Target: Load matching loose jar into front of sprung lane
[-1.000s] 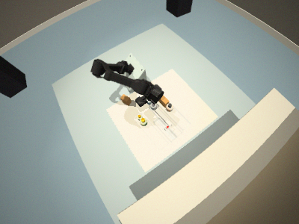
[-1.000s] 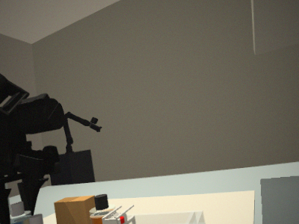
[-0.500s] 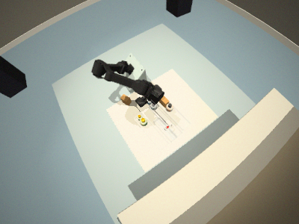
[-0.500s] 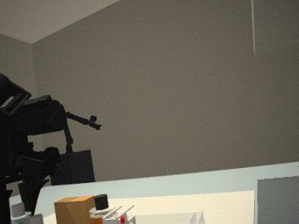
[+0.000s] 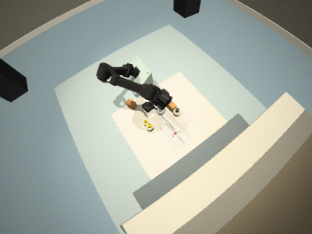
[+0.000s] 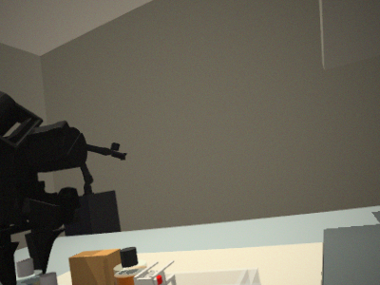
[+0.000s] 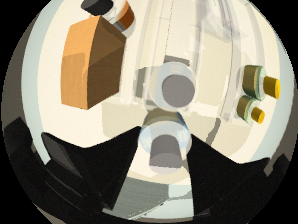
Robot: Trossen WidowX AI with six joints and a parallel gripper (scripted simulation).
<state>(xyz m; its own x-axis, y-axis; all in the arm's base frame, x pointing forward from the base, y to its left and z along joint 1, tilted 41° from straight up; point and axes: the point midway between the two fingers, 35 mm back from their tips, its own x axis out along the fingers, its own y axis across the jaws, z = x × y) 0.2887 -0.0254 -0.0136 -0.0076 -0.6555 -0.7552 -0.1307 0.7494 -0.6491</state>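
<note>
My gripper tip is 11 cm short of the dark-lidded jar, 9 cm to the right of it and 1 cm above it. The rest, counted from my gripper tip: cream counter: 55 cm ahead, 32 cm above, 4 cm to the left; red mark: 23 cm ahead, 2 cm above, 1 cm to the right; clear sprung lane: 19 cm ahead, 3 cm below.
</note>
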